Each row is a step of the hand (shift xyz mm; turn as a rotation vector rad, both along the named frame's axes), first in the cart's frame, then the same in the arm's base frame.
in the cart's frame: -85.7 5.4 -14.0 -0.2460 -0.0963 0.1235
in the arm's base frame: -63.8 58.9 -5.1 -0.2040 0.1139 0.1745
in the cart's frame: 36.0 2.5 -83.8 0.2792 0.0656 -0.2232
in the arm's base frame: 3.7 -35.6 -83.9 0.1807 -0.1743 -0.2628
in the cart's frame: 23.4 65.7 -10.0 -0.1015 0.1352 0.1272
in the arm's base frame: 54.5 30.6 -32.5 0.0450 0.1863 0.0895
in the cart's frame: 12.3 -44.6 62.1 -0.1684 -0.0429 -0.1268
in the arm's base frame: -0.2 -30.8 71.1 -0.1870 0.0611 -0.0871
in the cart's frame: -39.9 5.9 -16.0 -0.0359 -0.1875 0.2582
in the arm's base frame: -30.4 28.4 -12.4 -0.0661 -0.0712 0.3060
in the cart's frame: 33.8 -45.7 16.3 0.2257 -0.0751 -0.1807
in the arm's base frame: 1.6 -53.2 25.8 0.0676 -0.2341 -0.1728
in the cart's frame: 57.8 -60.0 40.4 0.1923 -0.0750 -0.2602
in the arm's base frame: 17.5 -75.8 50.2 0.0200 -0.2244 -0.2440
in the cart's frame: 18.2 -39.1 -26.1 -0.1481 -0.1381 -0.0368
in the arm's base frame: -18.1 -44.7 -14.5 -0.2041 -0.0074 0.0251
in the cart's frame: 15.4 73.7 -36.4 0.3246 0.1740 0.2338
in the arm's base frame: 45.9 37.5 -59.0 0.4132 -0.0530 0.1295
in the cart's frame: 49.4 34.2 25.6 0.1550 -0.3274 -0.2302
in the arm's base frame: 64.7 -4.0 7.9 -0.1532 -0.3782 -0.1329
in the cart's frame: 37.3 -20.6 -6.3 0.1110 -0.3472 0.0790
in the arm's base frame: 13.0 -40.9 -3.8 -0.1079 -0.3140 0.1700
